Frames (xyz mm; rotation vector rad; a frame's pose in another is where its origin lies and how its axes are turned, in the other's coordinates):
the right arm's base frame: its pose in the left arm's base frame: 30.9 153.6 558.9 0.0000 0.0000 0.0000
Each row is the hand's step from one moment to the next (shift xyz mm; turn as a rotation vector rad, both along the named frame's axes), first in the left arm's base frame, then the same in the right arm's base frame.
Working: the left arm's base frame: its pose in the right arm's base frame: -30.9 -153.6 -558.9 0.0000 0.0000 0.0000

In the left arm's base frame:
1: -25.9 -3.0 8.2 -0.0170 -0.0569 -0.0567
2: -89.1 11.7 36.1 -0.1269 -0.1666 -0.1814
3: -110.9 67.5 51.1 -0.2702 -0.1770 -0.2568
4: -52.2 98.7 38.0 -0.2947 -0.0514 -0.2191
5: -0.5 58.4 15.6 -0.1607 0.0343 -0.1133
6: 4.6 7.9 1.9 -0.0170 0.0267 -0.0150
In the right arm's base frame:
1: -25.9 -3.0 8.2 -0.0170 -0.0569 -0.0567
2: -89.1 11.7 36.1 -0.1269 -0.1666 -0.1814
3: -110.9 67.5 51.1 -0.2702 -0.1770 -0.2568
4: -52.2 98.7 38.0 -0.2947 -0.0514 -0.2191
5: -0.5 58.4 15.6 -0.1607 0.0343 -0.1133
6: 4.6 7.9 1.9 -0.0170 0.0267 -0.0150

